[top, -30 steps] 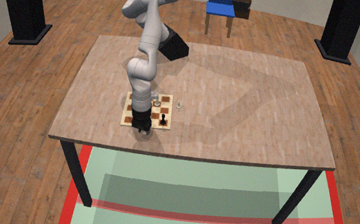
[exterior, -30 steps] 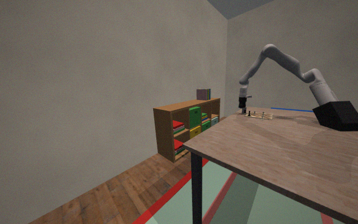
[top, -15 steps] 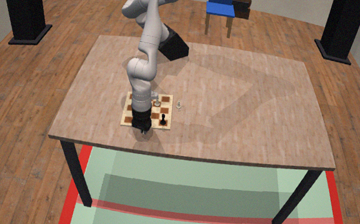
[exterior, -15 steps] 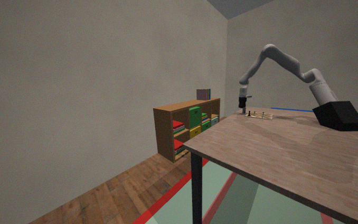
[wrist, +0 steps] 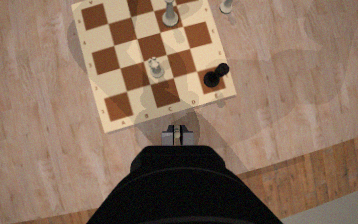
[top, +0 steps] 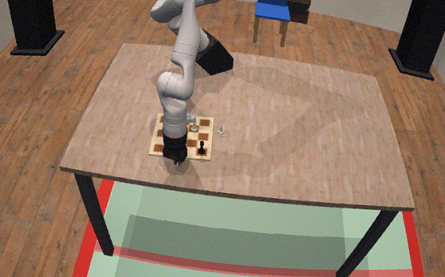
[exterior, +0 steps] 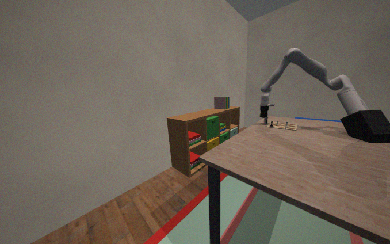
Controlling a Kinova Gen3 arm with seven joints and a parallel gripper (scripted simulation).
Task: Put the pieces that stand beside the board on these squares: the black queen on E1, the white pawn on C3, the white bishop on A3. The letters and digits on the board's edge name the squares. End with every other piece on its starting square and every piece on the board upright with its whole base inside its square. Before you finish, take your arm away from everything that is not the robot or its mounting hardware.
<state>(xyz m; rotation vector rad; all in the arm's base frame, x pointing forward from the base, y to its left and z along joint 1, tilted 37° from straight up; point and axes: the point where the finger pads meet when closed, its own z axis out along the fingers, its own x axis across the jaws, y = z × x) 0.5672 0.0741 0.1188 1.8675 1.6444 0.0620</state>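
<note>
My gripper is now 14 cm past the chessboard, 2 cm above it and 1 cm to the left of it. Round my hand: black queen (7 cm to the left, 7 cm behind, 1 cm above); then white pawn (1 cm below).
</note>
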